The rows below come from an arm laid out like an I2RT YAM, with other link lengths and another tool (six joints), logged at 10 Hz.
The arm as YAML. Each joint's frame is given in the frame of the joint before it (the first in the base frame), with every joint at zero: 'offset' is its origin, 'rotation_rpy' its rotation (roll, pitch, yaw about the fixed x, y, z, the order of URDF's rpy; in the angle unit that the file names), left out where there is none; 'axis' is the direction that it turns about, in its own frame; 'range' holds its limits. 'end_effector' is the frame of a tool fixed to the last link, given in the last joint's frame.
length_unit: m
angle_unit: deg
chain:
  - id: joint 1
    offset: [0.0, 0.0, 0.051]
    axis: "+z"
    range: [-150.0, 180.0]
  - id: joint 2
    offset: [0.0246, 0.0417, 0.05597]
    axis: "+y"
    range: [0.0, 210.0]
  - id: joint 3
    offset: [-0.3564, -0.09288, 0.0]
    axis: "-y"
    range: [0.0, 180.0]
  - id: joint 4
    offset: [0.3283, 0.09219, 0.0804]
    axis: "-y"
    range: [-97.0, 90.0]
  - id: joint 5
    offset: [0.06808, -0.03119, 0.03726]
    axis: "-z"
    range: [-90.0, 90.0]
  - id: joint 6
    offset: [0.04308, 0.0, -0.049]
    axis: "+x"
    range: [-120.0, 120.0]
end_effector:
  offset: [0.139, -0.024, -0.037]
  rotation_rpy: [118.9, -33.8, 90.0]
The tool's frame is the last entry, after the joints.
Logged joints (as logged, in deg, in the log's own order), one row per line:
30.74 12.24 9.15 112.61 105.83 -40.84
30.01 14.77 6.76 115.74 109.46 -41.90
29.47 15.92 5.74 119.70 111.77 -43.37
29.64 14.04 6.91 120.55 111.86 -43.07
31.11 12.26 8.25 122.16 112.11 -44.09
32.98 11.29 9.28 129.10 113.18 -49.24
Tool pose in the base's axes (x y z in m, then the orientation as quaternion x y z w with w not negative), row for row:
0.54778 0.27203 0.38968 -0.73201 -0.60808 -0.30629 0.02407
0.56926 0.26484 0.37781 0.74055 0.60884 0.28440 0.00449
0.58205 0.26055 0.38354 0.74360 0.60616 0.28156 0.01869
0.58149 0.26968 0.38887 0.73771 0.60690 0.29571 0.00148
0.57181 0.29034 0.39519 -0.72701 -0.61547 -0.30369 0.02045
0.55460 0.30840 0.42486 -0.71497 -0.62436 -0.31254 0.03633
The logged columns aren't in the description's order. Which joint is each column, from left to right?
Columns, left to right: joint 1, joint 5, joint 6, joint 3, joint 2, joint 4.
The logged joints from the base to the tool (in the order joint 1, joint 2, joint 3, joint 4, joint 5, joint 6), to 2 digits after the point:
30.74 105.83 112.61 -40.84 12.24 9.15
30.01 109.46 115.74 -41.90 14.77 6.76
29.47 111.77 119.70 -43.37 15.92 5.74
29.64 111.86 120.55 -43.07 14.04 6.91
31.11 112.11 122.16 -44.09 12.26 8.25
32.98 113.18 129.10 -49.24 11.29 9.28

